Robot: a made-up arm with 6 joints.
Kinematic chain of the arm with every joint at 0, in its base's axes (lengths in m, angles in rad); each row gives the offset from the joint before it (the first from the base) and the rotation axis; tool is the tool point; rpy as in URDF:
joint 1: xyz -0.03 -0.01 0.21 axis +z
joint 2: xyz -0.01 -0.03 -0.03 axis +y
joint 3: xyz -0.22 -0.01 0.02 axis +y
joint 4: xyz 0.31 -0.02 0.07 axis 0.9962 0 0.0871
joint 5: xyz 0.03 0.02 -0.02 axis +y
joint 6: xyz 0.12 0 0.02 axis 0.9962 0 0.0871
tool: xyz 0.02 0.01 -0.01 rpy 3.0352 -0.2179 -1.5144
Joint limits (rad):
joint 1: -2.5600..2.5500
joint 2: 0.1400..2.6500
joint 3: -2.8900..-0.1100
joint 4: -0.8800..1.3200
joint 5: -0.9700..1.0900
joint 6: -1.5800..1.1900
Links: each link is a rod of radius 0.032 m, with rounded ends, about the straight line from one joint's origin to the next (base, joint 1, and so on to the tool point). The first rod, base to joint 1, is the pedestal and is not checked.
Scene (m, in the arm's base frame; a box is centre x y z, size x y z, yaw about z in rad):
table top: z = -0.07
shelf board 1: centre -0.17 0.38 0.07 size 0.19 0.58 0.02 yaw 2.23
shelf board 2: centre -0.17 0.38 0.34 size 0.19 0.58 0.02 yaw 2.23
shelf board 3: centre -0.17 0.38 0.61 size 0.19 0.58 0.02 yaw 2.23
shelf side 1: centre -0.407 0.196 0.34 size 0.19 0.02 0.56 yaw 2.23
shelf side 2: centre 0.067 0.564 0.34 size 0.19 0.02 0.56 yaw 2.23
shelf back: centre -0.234 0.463 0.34 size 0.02 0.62 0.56 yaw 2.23
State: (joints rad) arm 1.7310 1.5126 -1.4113 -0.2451 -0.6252 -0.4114
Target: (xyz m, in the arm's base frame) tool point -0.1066 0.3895 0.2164
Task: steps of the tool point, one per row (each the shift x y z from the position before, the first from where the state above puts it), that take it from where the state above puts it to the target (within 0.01 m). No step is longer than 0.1 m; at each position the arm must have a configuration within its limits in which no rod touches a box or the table.
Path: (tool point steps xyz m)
1: 0.0528 -0.0491 0.0095
2: 0.0405 -0.0537 -0.0001
3: 0.0285 -0.0544 -0.0094
4: -0.0082 -0.0020 -0.0883
5: -0.0109 -0.0158 -0.0904
6: -0.0139 -0.0298 -0.0897
7: -0.0224 0.0507 0.0141
8: -0.0379 0.0517 0.0002
9: -0.0545 0.0458 -0.0143

